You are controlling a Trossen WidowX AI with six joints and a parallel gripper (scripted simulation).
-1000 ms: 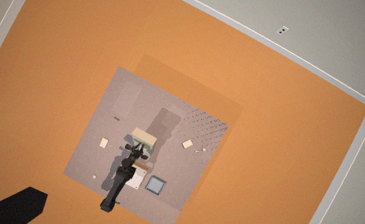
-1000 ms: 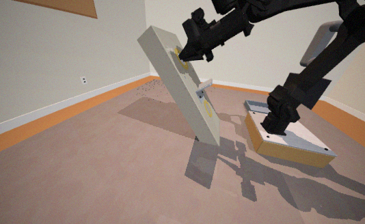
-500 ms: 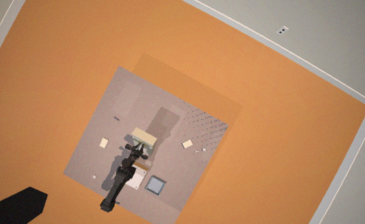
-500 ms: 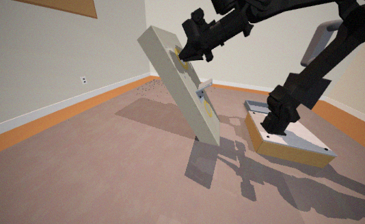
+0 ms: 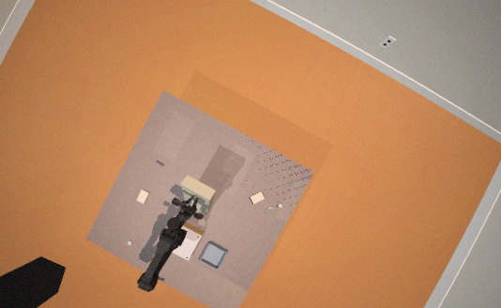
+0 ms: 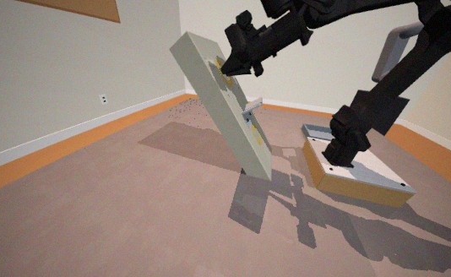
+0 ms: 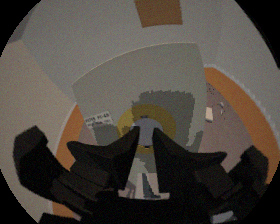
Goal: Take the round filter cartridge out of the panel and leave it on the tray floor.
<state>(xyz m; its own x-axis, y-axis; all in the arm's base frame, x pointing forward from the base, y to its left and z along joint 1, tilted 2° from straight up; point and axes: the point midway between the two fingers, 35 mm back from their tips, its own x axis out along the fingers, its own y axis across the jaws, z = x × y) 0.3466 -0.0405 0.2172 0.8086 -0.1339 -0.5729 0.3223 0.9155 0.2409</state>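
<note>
My gripper tip is 10 mm short of the round filter cartridge and 10 mm above it. Round my gripper tip: grey tray (470 mm behind, 250 mm below, 220 mm to the right); pale service panel (80 mm below, 40 mm behind, 10 mm to the left); small grey bracket (100 mm below, 100 mm behind, 10 mm to the left).
</note>
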